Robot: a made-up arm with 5 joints.
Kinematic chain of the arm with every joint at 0, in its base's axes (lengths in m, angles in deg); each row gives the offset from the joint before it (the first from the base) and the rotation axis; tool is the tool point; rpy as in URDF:
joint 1: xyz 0.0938 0 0.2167 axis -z
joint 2: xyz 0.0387 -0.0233 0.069 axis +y
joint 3: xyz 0.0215 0 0.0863 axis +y
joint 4: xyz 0.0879 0 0.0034 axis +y
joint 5: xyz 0.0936 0.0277 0 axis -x
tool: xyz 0 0 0 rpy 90 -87.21 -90
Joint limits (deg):
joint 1: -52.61..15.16
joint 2: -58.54..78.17
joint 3: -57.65..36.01
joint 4: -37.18..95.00
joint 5: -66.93..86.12
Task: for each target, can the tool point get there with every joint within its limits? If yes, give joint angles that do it. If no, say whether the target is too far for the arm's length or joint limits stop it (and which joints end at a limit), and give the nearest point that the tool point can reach.
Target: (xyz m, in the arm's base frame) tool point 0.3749 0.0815 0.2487
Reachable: yes | joints -15.30 61.59 -28.00 -25.42 31.72
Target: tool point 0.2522 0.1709 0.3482
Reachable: yes | joints -46.09 0.57 -8.25 32.11 -50.79
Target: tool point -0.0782 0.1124 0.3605
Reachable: no: joint limits stop it (at a limit: joint 1, joint 2, joint 3, joint 4) | nearest point -0.0491 0.0433 0.4684 | short by 0.131 m
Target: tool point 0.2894 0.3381 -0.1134
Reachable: no: too far | nearest point 0.2283 0.1832 0.1306 | short by 0.295 m
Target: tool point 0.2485 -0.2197 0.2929
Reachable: no: joint limits stop it (at a limit: joint 1) | nearest point 0.2945 -0.0498 0.2929 | short by 0.176 m
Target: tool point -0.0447 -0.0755 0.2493
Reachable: no: joint limits stop it (at a limit: joint 1, joint 2, joint 3) | nearest point 0.0921 0.0050 0.2194 | short by 0.162 m
